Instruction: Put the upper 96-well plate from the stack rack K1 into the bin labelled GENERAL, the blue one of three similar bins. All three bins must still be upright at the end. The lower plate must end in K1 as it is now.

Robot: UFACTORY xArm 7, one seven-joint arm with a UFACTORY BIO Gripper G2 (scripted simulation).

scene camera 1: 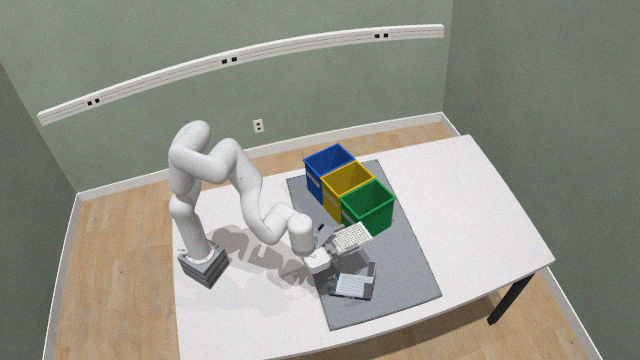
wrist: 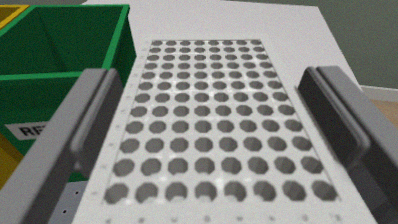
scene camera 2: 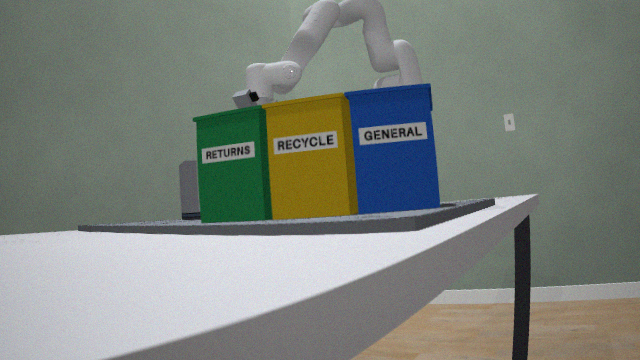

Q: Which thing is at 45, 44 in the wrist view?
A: A green returns bin.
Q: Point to a green returns bin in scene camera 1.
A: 359, 201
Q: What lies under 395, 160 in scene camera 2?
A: A blue general bin.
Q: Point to a yellow recycle bin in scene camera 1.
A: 343, 180
